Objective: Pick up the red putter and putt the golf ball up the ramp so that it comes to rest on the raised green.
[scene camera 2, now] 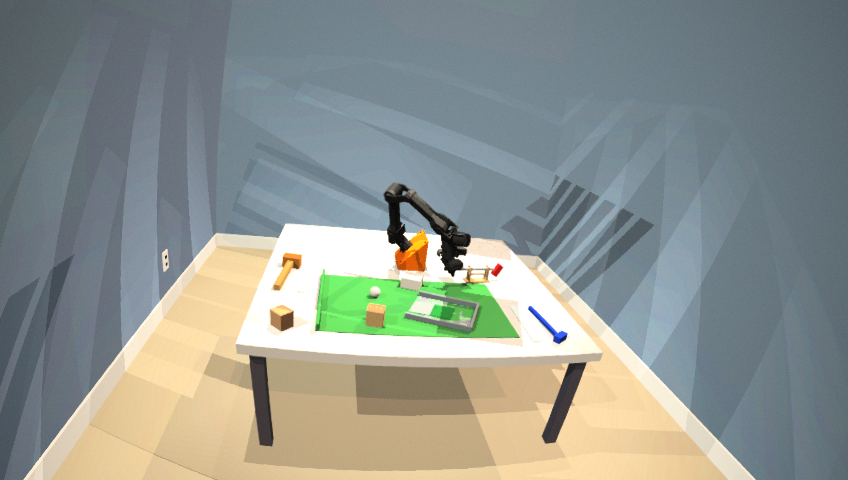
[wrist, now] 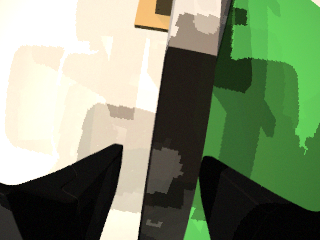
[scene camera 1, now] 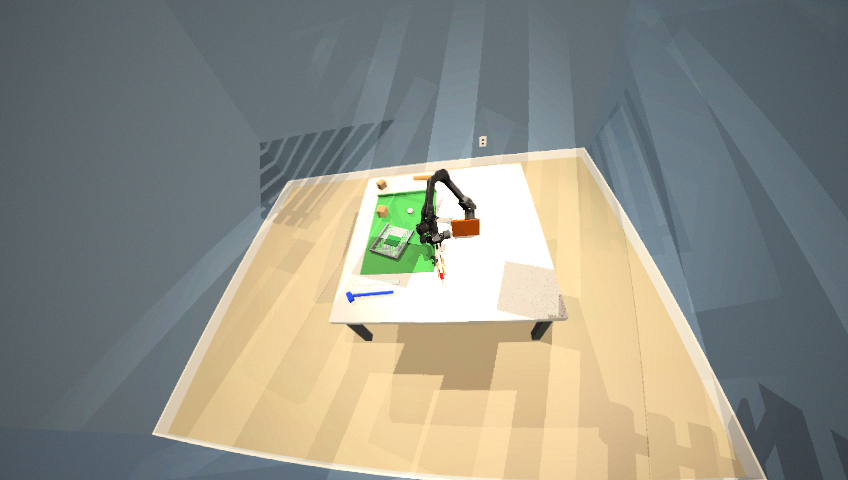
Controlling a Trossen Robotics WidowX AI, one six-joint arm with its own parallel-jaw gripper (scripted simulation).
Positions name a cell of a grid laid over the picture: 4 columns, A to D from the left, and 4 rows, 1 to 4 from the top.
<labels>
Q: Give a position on a green mat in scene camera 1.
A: At B3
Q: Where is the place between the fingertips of my gripper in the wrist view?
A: C3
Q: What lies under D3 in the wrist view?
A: A green mat.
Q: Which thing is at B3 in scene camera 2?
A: A green mat.
</labels>
